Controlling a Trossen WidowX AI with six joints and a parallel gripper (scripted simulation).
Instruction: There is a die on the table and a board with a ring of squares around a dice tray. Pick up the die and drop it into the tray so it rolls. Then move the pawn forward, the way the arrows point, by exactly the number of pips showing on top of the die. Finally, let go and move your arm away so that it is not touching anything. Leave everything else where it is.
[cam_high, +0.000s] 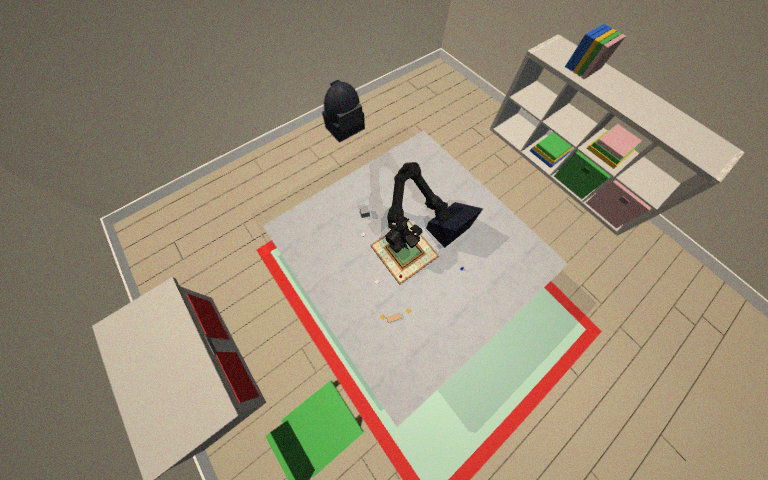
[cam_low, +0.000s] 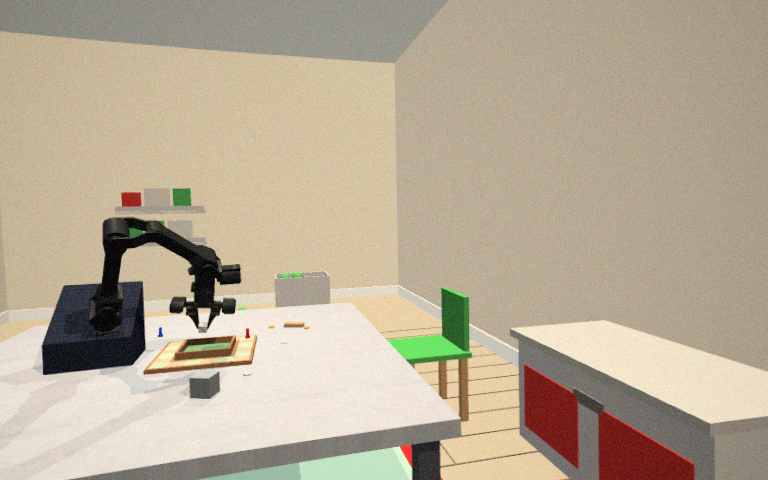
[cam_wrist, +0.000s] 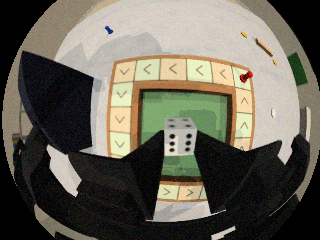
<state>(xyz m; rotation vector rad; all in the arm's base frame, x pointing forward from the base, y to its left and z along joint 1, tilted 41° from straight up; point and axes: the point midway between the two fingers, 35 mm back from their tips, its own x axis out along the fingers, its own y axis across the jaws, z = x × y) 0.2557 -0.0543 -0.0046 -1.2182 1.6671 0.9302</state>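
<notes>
My gripper tip is right at the white die. The rest, counted from my gripper tip: green dice tray: 7 cm below, 2 cm to the right, 1 cm ahead; blue pawn: 29 cm to the left, 13 cm behind, 6 cm below; red pawn: 14 cm ahead, 7 cm to the left, 5 cm below.
</notes>
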